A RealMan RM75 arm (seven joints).
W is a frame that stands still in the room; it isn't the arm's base.
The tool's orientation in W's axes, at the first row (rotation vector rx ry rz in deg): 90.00, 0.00, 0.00
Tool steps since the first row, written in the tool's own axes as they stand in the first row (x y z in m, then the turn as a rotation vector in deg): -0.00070, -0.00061, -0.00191, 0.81, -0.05, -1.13; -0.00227, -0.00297, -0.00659, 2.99, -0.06, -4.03; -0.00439, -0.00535, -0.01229, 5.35, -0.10, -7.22; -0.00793, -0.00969, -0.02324, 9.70, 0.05, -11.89; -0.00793, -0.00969, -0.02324, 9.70, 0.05, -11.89; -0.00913, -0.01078, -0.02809, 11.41, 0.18, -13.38; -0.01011, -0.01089, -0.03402, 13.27, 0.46, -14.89; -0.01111, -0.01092, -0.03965, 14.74, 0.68, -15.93; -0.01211, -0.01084, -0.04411, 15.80, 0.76, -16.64; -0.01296, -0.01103, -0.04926, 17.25, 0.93, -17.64
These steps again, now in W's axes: -0.00070, 0.00191, -0.00061, 0.81, 1.13, -0.05; -0.00227, 0.00659, -0.00297, 2.99, 4.03, -0.06; -0.00439, 0.01229, -0.00535, 5.35, 7.22, -0.10; -0.00793, 0.02324, -0.00969, 9.70, 11.89, 0.05; -0.00793, 0.02324, -0.00969, 9.70, 11.89, 0.05; -0.00913, 0.02809, -0.01078, 11.41, 13.38, 0.18; -0.01011, 0.03402, -0.01089, 13.27, 14.89, 0.46; -0.01111, 0.03965, -0.01092, 14.74, 15.93, 0.68; -0.01211, 0.04411, -0.01084, 15.80, 16.64, 0.76; -0.01296, 0.04926, -0.01103, 17.25, 17.64, 0.93
